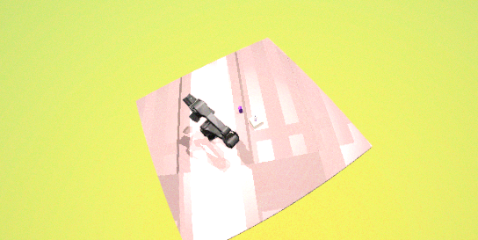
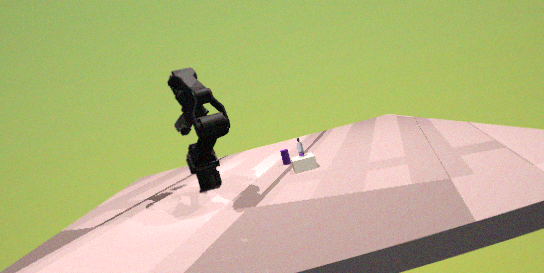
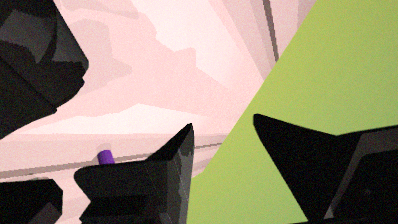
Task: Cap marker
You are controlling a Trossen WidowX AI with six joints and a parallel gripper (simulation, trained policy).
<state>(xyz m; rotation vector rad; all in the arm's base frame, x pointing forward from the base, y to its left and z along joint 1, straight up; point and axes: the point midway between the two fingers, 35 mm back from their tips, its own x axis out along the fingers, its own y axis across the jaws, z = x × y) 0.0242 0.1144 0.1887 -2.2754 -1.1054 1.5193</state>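
The purple cap lies 22 cm ahead of my gripper tip, 14 cm below it and 7 cm to the right of it. Round my gripper tip: holder block: 27 cm ahead, 21 cm to the right, 15 cm below.
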